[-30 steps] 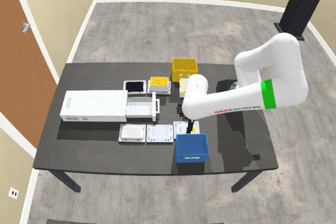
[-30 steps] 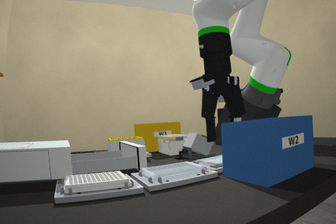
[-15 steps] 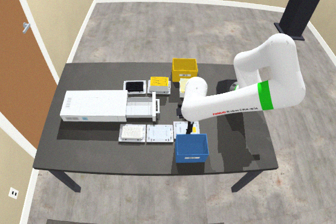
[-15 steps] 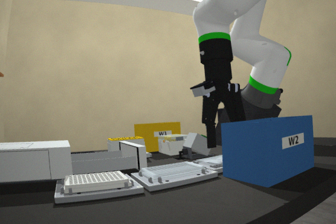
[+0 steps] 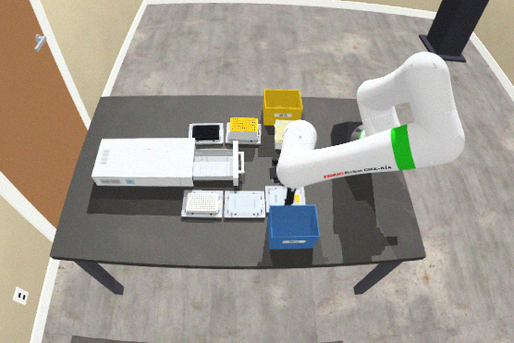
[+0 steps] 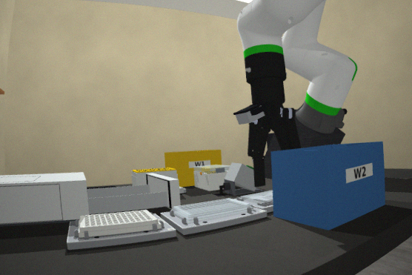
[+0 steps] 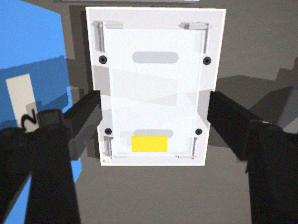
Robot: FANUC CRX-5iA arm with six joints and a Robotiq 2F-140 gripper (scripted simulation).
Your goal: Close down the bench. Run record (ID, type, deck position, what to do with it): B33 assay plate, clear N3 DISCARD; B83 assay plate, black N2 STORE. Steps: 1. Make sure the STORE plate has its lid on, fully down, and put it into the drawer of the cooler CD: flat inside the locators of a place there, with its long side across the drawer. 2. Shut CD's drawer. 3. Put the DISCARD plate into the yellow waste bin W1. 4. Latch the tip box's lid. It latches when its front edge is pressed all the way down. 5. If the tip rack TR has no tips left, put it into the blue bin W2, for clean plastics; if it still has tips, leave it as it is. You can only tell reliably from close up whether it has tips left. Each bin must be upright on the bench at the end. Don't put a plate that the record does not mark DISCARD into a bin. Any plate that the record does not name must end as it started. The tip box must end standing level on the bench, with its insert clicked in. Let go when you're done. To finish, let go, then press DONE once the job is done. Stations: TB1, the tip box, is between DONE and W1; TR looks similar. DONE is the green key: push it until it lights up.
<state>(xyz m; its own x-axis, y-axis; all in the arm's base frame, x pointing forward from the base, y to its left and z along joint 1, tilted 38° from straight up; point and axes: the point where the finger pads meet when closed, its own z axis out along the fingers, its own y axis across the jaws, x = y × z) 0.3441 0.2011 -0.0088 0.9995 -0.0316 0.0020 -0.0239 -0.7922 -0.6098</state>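
Now: hand 40 mm above the translucent plate lid. Round my hand: blue bin W2: 150 mm to the left, 20 mm below, 10 mm behind; then DONE key block: 180 mm to the right, 40 mm behind; then nest N3: 170 mm ahead, 50 mm below, 20 mm to the left.
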